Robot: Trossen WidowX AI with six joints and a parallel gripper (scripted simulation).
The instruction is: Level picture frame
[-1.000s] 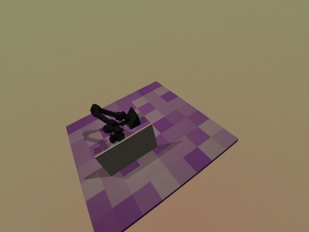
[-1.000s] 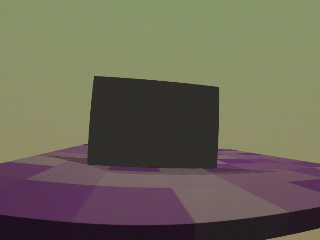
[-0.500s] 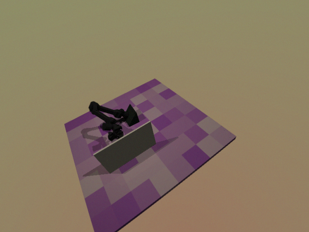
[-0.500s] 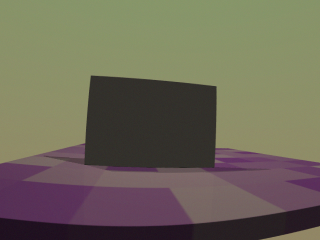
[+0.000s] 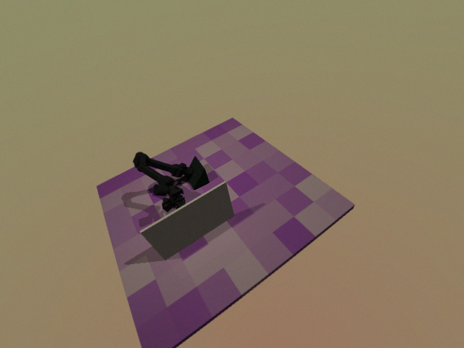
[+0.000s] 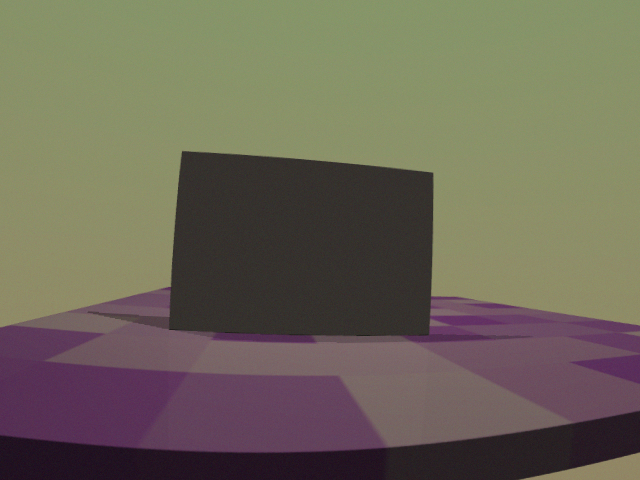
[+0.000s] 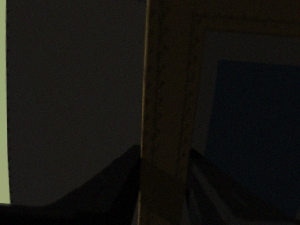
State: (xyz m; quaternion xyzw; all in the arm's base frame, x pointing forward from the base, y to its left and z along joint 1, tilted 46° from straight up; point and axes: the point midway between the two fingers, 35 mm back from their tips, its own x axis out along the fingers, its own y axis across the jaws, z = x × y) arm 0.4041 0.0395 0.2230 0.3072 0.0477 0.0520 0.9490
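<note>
My gripper tip is now 5 cm above the picture frame and 1 cm short of it. From my gripper tip the other things lie so: wall panel 7 cm below, 2 cm ahead, 1 cm to the left.
</note>
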